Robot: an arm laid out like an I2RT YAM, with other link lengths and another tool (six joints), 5 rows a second.
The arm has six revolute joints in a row. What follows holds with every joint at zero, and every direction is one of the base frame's.
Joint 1 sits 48.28 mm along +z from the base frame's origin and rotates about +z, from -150 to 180 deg.
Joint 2 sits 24.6 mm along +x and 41.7 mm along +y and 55.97 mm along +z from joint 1 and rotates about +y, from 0 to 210 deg.
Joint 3 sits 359.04 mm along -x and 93.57 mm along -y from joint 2 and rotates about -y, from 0 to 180 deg.
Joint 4 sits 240.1 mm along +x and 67.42 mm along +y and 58.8 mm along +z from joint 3 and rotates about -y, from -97 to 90 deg.
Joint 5 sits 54.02 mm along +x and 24.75 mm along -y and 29.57 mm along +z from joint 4 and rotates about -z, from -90 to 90 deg.
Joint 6 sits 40.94 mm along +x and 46.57 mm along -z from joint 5 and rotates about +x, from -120 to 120 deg.
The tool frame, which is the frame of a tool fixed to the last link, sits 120 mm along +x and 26 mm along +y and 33 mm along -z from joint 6; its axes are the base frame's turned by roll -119.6, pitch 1.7 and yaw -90 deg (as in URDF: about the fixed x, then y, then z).
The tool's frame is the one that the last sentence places.
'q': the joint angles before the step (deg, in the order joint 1, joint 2, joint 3, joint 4, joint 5, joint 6). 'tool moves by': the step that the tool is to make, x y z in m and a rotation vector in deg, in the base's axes. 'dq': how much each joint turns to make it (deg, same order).
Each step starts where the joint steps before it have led.
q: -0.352, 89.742, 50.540, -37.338, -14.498, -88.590
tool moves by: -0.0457, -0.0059, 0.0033, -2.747, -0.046, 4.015
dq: 0.271, -7.635, -5.884, -2.725, 1.837, -4.388
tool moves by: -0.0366, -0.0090, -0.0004, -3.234, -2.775, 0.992
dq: 0.001, -8.347, -5.900, -0.009, 2.903, -1.761
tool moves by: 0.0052, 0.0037, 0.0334, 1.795, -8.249, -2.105
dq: -0.116, -6.596, 3.684, -1.584, -1.056, 2.515
